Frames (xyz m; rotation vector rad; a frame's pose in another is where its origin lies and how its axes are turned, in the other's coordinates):
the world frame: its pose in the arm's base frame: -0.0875 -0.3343 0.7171 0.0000 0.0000 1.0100
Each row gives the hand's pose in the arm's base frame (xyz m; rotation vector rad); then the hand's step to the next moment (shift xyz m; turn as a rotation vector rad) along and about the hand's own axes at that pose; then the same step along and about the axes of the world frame.
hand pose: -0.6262 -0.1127 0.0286 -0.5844 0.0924 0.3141
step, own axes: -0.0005 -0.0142 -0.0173 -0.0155 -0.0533 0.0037
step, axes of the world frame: -0.0156 -0.0146 -0.0068 -0.0361 -0.0253 0.0339
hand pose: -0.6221 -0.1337 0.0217 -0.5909 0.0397 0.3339
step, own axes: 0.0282 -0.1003 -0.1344 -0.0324 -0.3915 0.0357
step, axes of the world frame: -0.0865 -0.1330 -0.0613 -0.2003 -0.2351 0.2454
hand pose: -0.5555 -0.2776 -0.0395 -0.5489 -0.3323 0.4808
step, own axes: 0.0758 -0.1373 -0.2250 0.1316 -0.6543 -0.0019
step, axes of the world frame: -0.0235 -0.2580 -0.0901 -0.1783 -0.5094 0.3926
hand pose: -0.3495 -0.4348 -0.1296 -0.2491 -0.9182 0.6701
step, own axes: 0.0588 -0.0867 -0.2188 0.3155 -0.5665 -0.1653
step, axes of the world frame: 0.1151 -0.2073 -0.0514 0.0790 -0.5497 0.3734
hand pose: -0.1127 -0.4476 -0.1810 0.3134 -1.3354 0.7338
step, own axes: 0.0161 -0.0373 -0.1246 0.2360 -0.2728 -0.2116
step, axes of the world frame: 0.1079 -0.0741 -0.0065 0.1827 -0.2985 0.2289
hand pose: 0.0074 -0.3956 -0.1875 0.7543 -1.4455 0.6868
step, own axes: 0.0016 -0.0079 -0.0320 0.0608 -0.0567 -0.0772
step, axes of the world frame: 0.0312 -0.0107 0.0018 0.0708 -0.0653 0.0599
